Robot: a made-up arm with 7 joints. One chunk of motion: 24 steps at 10 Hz.
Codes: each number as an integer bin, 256 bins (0 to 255) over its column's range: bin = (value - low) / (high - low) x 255, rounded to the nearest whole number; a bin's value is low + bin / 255 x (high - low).
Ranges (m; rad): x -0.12..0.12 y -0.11..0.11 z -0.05..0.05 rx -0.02..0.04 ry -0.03..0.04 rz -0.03..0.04
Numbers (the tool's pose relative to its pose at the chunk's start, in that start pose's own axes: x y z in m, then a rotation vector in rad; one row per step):
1: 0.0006 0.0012 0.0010 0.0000 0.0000 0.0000
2: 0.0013 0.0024 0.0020 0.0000 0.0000 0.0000
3: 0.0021 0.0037 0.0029 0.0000 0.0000 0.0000
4: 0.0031 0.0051 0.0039 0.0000 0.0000 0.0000
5: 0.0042 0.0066 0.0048 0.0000 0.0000 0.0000
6: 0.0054 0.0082 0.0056 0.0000 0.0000 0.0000
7: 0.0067 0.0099 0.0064 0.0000 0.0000 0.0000
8: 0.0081 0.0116 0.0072 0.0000 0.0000 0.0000
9: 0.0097 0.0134 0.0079 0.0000 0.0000 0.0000
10: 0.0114 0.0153 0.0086 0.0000 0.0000 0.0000
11: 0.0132 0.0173 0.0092 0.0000 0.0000 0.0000
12: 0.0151 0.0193 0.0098 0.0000 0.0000 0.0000
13: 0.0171 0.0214 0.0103 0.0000 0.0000 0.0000
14: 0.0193 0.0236 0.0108 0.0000 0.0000 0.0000
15: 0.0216 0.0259 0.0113 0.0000 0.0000 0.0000
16: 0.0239 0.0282 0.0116 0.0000 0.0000 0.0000
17: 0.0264 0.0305 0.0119 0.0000 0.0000 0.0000
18: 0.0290 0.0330 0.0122 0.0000 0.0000 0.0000
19: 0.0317 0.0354 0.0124 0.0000 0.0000 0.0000
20: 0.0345 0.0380 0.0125 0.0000 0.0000 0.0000
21: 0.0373 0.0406 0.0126 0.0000 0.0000 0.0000
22: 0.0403 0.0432 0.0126 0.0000 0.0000 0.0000
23: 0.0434 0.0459 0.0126 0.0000 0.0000 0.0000
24: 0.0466 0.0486 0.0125 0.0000 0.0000 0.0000
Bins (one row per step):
1: 128 129 130 85 109 109
2: 129 130 133 85 109 109
3: 130 132 135 85 109 109
4: 131 133 137 85 109 109
5: 132 135 140 85 109 109
6: 133 137 142 85 109 109
7: 135 139 144 85 109 109
8: 136 141 146 85 109 109
9: 138 143 148 85 109 109
10: 140 145 149 85 109 109
11: 142 148 151 85 109 109
12: 144 150 152 85 109 109
13: 146 152 154 85 109 109
14: 148 155 155 85 109 109
15: 150 158 156 85 109 109
16: 153 160 157 85 109 109
17: 156 163 158 85 109 109
18: 158 166 159 85 109 109
19: 161 169 159 85 109 109
20: 164 172 159 85 109 109
21: 167 175 160 85 109 109
22: 170 178 160 85 109 109
23: 174 181 160 85 109 109
24: 177 184 159 85 109 109

